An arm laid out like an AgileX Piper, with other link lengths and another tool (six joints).
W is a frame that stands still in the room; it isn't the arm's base.
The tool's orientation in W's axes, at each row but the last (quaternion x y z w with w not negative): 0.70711, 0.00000, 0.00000, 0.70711; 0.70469, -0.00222, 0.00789, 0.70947; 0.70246, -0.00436, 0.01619, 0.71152; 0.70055, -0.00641, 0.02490, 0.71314; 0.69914, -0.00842, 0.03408, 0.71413; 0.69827, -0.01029, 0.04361, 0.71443; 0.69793, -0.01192, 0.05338, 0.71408; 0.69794, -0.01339, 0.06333, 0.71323; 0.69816, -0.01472, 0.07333, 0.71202; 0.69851, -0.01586, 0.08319, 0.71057; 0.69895, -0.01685, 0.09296, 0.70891; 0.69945, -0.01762, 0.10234, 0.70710
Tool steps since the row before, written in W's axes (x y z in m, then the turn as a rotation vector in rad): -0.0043, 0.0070, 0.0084, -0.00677, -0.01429, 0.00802; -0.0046, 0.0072, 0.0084, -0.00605, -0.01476, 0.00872; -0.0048, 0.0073, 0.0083, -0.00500, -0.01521, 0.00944; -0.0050, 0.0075, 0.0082, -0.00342, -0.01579, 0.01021; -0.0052, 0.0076, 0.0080, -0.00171, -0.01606, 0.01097; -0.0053, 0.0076, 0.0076, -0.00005, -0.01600, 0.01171; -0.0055, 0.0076, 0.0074, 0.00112, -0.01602, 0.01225; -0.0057, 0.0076, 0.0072, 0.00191, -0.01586, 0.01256; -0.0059, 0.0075, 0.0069, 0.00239, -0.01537, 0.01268; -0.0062, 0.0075, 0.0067, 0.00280, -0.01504, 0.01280; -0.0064, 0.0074, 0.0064, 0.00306, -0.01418, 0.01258; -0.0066, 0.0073, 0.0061, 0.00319, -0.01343, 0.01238
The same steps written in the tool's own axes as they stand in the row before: -0.0043, 0.0084, -0.0070, -0.00677, 0.00802, 0.01429; -0.0044, 0.0085, -0.0072, -0.00604, 0.00871, 0.01477; -0.0044, 0.0085, -0.0073, -0.00498, 0.00939, 0.01525; -0.0044, 0.0085, -0.0075, -0.00338, 0.01008, 0.01588; -0.0044, 0.0085, -0.0076, -0.00164, 0.01073, 0.01623; -0.0043, 0.0081, -0.0076, 0.00007, 0.01134, 0.01626; -0.0043, 0.0080, -0.0077, 0.00128, 0.01177, 0.01637; -0.0043, 0.0079, -0.0078, 0.00211, 0.01199, 0.01627; -0.0044, 0.0077, -0.0078, 0.00264, 0.01206, 0.01582; -0.0045, 0.0076, -0.0079, 0.00309, 0.01212, 0.01553; -0.0045, 0.0074, -0.0079, 0.00341, 0.01187, 0.01470; -0.0046, 0.0071, -0.0079, 0.00359, 0.01165, 0.01397
